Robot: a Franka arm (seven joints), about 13 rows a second.
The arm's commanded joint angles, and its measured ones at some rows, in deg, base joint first. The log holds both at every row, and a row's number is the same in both.
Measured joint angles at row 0: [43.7 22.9 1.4 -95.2 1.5 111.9 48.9]
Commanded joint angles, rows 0 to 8: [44.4 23.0 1.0 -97.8 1.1 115.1 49.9]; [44.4 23.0 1.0 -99.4 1.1 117.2 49.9]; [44.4 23.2 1.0 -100.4 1.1 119.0 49.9]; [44.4 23.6 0.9 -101.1 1.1 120.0 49.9]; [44.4 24.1 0.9 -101.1 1.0 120.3 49.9]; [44.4 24.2 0.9 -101.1 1.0 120.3 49.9]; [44.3 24.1 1.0 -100.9 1.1 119.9 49.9]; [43.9 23.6 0.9 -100.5 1.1 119.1 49.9]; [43.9 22.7 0.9 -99.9 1.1 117.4 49.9]
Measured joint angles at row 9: [43.8 21.7 1.5 -98.3 1.5 116.2 49.1]
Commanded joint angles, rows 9 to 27: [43.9 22.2 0.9 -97.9 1.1 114.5 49.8]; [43.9 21.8 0.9 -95.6 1.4 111.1 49.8]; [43.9 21.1 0.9 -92.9 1.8 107.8 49.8]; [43.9 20.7 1.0 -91.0 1.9 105.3 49.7]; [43.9 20.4 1.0 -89.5 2.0 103.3 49.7]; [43.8 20.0 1.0 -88.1 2.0 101.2 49.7]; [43.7 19.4 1.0 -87.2 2.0 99.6 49.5]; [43.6 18.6 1.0 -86.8 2.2 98.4 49.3]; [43.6 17.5 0.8 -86.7 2.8 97.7 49.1]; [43.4 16.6 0.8 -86.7 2.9 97.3 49.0]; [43.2 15.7 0.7 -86.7 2.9 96.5 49.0]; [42.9 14.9 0.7 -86.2 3.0 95.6 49.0]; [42.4 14.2 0.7 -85.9 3.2 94.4 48.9]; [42.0 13.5 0.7 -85.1 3.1 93.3 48.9]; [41.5 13.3 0.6 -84.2 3.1 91.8 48.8]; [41.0 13.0 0.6 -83.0 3.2 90.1 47.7]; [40.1 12.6 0.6 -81.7 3.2 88.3 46.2]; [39.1 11.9 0.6 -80.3 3.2 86.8 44.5]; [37.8 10.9 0.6 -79.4 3.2 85.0 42.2]
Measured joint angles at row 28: [40.4 12.6 0.1 -81.6 2.1 88.3 45.9]
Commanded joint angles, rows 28 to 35: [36.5 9.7 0.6 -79.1 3.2 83.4 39.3]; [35.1 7.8 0.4 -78.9 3.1 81.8 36.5]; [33.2 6.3 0.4 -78.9 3.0 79.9 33.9]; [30.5 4.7 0.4 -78.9 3.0 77.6 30.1]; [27.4 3.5 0.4 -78.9 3.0 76.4 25.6]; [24.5 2.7 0.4 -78.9 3.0 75.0 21.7]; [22.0 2.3 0.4 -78.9 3.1 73.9 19.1]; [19.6 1.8 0.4 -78.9 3.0 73.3 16.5]
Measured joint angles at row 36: [23.9 3.0 -0.5 -78.3 2.1 74.4 20.9]
